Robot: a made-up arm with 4 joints. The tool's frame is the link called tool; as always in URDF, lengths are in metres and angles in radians. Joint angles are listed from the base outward. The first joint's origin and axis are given. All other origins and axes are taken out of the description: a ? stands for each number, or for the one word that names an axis. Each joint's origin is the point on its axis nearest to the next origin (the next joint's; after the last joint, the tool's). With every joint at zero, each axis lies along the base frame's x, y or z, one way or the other. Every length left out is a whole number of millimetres.
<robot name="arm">
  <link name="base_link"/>
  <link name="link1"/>
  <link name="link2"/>
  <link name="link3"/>
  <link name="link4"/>
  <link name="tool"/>
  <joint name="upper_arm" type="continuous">
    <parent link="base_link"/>
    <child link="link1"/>
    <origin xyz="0 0 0.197"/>
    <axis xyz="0 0 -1"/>
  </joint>
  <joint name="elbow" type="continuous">
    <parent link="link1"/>
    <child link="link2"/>
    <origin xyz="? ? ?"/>
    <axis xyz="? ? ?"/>
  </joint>
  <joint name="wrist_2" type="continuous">
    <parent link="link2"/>
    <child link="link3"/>
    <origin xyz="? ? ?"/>
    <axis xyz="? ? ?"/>
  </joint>
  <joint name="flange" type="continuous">
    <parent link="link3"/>
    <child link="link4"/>
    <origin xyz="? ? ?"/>
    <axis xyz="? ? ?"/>
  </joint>
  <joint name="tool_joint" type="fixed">
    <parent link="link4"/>
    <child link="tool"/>
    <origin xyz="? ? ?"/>
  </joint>
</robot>
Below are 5 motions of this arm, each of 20 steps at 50 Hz.
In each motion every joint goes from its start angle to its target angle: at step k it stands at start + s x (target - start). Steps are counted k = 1, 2, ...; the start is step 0. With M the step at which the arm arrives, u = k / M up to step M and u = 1 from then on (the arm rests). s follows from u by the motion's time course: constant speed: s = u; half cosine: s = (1 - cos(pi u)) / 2; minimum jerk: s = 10 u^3 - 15 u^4 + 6 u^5.
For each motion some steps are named. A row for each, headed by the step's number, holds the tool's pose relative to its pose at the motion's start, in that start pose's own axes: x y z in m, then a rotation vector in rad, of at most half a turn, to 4 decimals.
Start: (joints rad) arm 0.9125 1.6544 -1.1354 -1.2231
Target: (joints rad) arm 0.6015 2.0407 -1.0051 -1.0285
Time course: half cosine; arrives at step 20
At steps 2, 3, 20:
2: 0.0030 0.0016 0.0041 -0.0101 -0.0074 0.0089
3: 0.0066 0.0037 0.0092 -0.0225 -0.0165 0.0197
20: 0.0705 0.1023 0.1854 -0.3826 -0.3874 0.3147

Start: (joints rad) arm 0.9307 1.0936 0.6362 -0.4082
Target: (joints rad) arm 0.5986 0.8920 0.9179 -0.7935
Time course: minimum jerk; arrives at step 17
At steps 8, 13, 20:
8: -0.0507 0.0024 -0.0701 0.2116 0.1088 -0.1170
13: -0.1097 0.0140 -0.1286 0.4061 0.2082 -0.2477
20: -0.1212 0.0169 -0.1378 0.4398 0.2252 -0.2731

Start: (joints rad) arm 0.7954 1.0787 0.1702 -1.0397
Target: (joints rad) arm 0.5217 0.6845 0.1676 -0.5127
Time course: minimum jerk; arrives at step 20
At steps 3, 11, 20:
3: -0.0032 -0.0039 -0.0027 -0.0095 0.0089 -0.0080
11: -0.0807 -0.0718 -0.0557 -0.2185 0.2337 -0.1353
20: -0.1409 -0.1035 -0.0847 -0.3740 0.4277 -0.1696

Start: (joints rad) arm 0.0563 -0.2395 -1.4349 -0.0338
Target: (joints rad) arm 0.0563 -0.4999 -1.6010 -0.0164
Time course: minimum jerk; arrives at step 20
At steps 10, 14, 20:
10: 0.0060 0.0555 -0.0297 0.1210 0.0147 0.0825
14: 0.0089 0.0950 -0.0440 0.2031 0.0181 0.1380
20: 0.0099 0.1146 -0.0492 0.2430 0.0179 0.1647

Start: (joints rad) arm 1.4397 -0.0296 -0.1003 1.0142
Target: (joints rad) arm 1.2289 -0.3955 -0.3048 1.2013
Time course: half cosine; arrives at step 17
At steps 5, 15, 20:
5: 0.0080 0.0328 0.0120 -0.0311 -0.0336 0.1045
15: 0.0041 0.1609 0.0601 -0.1478 -0.1941 0.4959
20: 0.0026 0.1664 0.0622 -0.1527 -0.2021 0.5126

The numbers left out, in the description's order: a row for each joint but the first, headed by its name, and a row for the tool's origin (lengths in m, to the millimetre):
elbow: xyz -0.02 -0.056 0, axis 0 -1 0
wrist_2: xyz 0.083 0 -0.145, axis 0 0 -1
flange: xyz 0.273 -0.03 0, axis -1 0 0
tool: xyz 0 -0.113 -0.103

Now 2 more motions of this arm.
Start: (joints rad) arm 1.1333 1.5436 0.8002 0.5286
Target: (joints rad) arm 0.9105 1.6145 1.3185 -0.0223
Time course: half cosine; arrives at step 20
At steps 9, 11, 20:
9: -0.0520 0.0114 -0.0692 0.3128 0.1389 -0.1773
11: -0.0736 0.0203 -0.0908 0.4246 0.1848 -0.2507
20: -0.1345 0.0537 -0.1362 0.7096 0.2920 -0.4703

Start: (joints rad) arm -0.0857 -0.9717 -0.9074 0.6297
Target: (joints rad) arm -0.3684 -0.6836 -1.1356 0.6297
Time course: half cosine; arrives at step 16
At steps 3, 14, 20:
3: 0.0068 -0.0018 0.0092 -0.0311 -0.0188 0.0270
14: 0.0692 0.0192 0.1083 -0.3423 -0.2142 0.3399
20: 0.0713 0.0216 0.1125 -0.3552 -0.2226 0.3546

